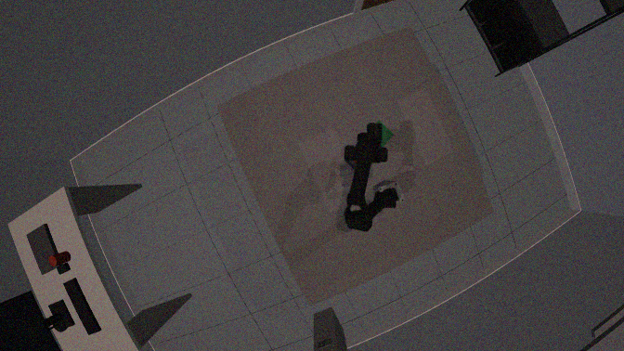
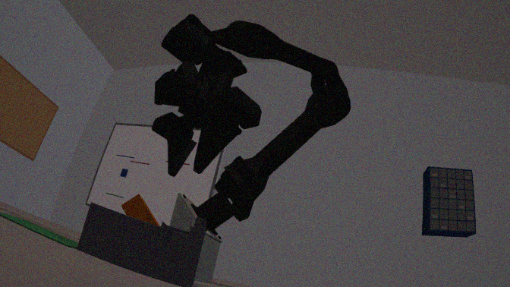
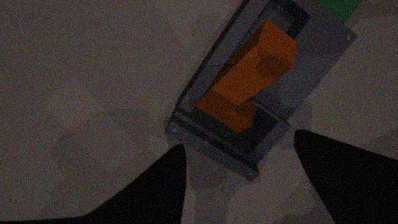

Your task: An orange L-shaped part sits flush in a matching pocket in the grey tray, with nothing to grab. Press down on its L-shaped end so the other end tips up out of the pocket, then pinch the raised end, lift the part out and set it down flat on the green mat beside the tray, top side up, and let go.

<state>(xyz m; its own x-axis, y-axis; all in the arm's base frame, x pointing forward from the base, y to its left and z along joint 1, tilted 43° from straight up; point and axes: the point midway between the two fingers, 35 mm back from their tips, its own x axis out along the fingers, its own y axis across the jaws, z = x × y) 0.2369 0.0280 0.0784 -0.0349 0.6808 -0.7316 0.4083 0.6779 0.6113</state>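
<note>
Right now my gripper tip is 10 cm above the tray wall, 4 cm to the left of it and 4 cm short of it. Round my gripper tip: green mat (17 cm to the right, 16 cm below, 6 cm ahead); then orange L-shaped part (10 cm below, 1 cm to the right, 1 cm behind).
</note>
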